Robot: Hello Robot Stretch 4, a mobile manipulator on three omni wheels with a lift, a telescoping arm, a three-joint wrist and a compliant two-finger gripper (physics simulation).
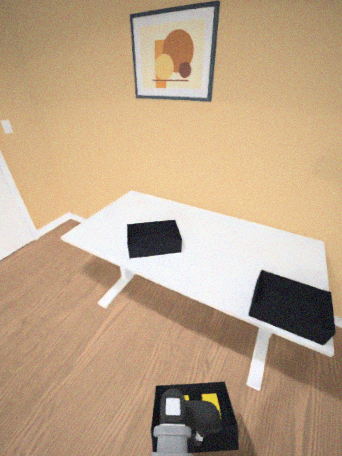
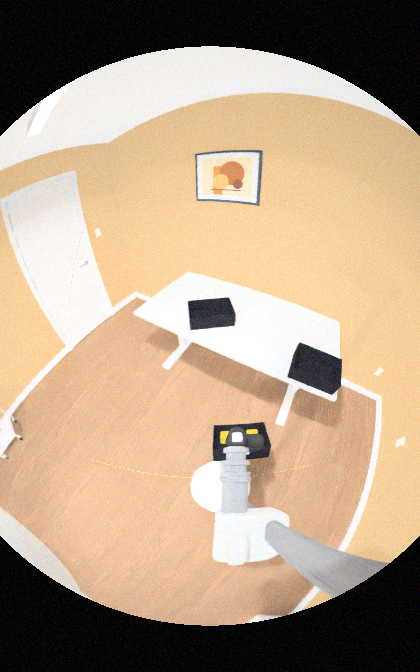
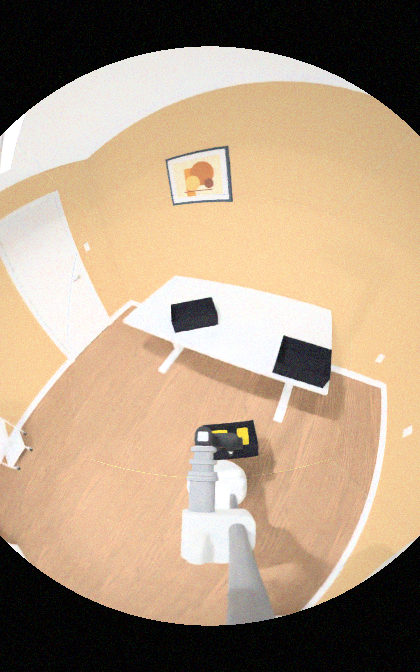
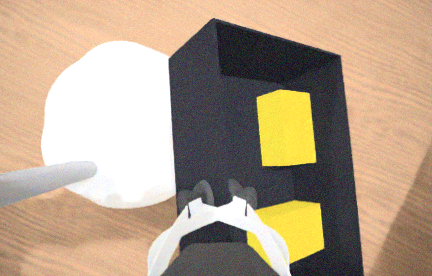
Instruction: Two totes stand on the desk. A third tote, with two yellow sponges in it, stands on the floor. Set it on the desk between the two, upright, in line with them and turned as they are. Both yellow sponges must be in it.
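The third black tote (image 1: 229,430) (image 2: 262,451) (image 3: 248,451) (image 4: 196,125) is upright in front of the desk, close to the robot; its height above the floor is hard to tell. One yellow sponge (image 1: 210,401) (image 2: 251,432) (image 3: 243,436) (image 4: 287,130) and a second yellow sponge (image 1: 186,398) (image 2: 224,437) (image 3: 219,432) (image 4: 295,227) lie inside it. My gripper (image 3: 230,452) (image 4: 218,194) is shut on this tote's near long wall, fingers on either side of the rim. The left tote (image 1: 155,245) (image 2: 211,317) (image 3: 194,317) and right tote (image 1: 292,310) (image 2: 316,370) (image 3: 303,362) stand apart on the desk (image 1: 215,255) (image 2: 260,325) (image 3: 250,320).
The white robot base (image 2: 205,487) (image 3: 232,482) (image 4: 110,120) is close beside the held tote. A desk leg (image 1: 257,362) (image 2: 285,407) (image 3: 282,405) reaches the floor right of the tote. A wall stands behind the desk. A white wheeled item (image 2: 7,434) (image 3: 15,445) is at far left.
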